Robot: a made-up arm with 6 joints.
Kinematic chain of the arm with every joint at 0, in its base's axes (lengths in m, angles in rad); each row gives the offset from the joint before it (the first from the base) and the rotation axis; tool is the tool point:
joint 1: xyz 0 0 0.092 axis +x
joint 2: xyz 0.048 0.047 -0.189 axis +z
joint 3: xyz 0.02 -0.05 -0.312 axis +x
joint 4: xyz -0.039 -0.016 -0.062 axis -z
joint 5: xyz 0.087 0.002 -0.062 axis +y
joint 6: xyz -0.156 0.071 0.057 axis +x
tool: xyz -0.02 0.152 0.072
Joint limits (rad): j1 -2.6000..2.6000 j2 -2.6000..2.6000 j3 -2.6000..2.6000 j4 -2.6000..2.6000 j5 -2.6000..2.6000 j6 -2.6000..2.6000
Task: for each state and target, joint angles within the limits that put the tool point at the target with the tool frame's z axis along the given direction. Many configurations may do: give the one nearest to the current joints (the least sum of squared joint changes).
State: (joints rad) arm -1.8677 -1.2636 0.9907 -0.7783 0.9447 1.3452
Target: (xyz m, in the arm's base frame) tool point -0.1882 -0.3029 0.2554 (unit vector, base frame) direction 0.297 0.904 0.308
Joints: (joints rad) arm -2.1279 -0.8057 1.5418 -1.6846 1.0151 0.9303
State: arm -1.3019 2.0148 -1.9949 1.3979 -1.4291 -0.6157
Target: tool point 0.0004 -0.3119 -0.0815 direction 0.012 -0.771 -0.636
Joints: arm -2.0536 2.3234 -2.5310 1.5549 -1.6367 -0.7427
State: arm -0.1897 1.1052 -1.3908 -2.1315 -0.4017 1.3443
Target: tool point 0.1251 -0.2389 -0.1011 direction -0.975 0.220 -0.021
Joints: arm -0.6369 1.7044 -1.3246 -2.1064 -0.0636 0.3403
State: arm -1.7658 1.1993 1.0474 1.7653 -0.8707 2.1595
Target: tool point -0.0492 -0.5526 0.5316 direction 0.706 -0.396 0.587
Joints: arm -2.0891 1.8878 0.6837 1.2749 -1.3753 2.3052
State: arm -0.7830 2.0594 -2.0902 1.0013 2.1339 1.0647
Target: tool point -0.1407 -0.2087 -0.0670 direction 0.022 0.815 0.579
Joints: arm -1.6027 2.0456 -2.2631 1.3222 2.0362 0.8069
